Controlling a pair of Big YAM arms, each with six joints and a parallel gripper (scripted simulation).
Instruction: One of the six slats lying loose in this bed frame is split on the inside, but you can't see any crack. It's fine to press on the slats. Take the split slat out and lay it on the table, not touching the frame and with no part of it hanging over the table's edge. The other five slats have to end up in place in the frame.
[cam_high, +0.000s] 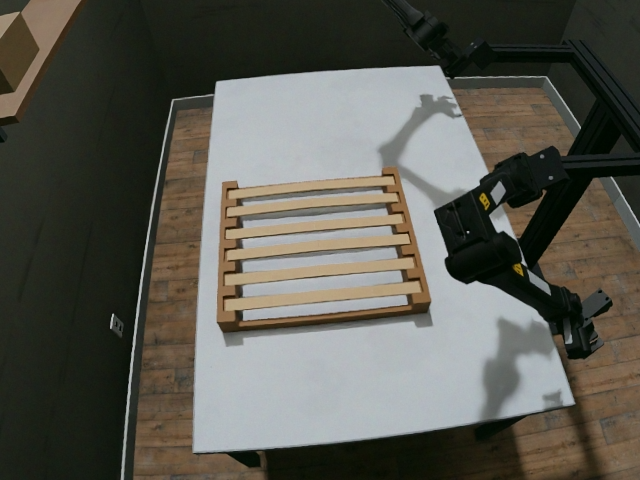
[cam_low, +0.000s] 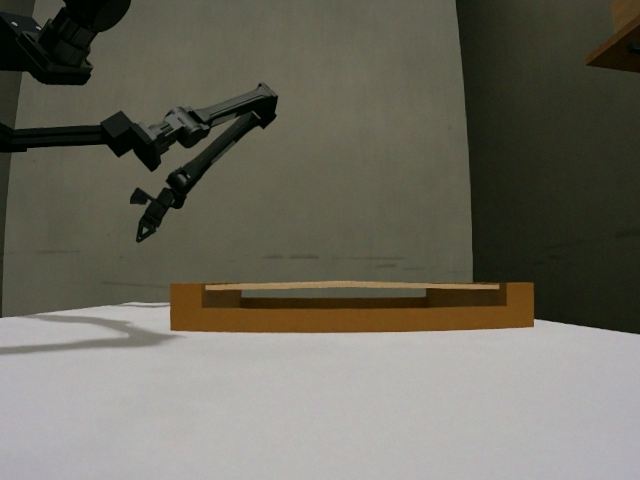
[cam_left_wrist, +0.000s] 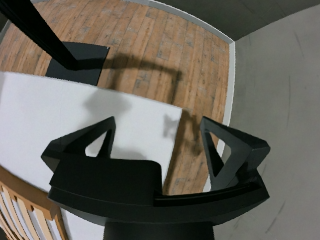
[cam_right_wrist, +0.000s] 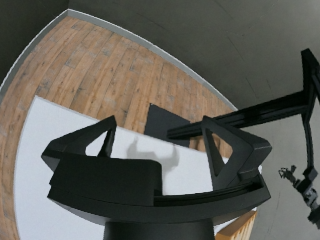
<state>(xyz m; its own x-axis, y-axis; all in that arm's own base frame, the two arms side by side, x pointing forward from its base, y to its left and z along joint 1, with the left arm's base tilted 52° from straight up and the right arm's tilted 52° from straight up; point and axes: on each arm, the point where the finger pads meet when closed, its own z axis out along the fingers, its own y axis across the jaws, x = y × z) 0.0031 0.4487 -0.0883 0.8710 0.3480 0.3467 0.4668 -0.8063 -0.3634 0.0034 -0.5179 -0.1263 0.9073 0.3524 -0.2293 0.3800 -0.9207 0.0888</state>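
Observation:
Right now my left hand is 660 mm short of the bed frame, 530 mm to the left of it and 180 mm above it.

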